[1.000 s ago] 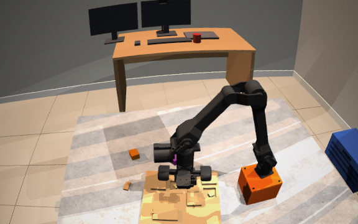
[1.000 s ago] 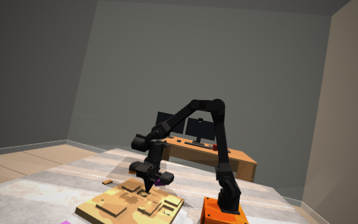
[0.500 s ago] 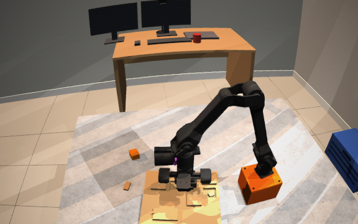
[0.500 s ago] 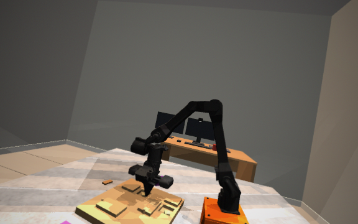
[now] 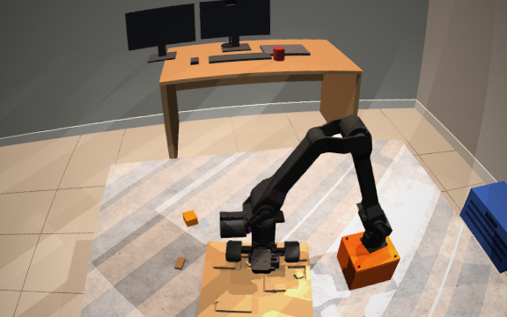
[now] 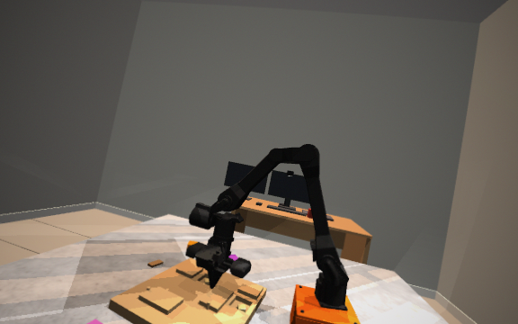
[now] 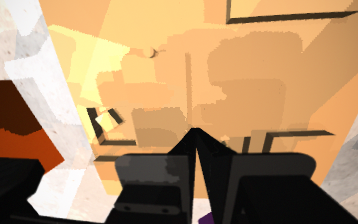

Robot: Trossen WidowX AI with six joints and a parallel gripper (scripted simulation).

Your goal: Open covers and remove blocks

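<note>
Right now the tan puzzle board is 1 cm ahead of my gripper tip, 2 cm to the left of it and 1 cm below it. Also, from my gripper tip: flat brown piece: 22 cm ahead, 11 cm to the right, 2 cm below.
</note>
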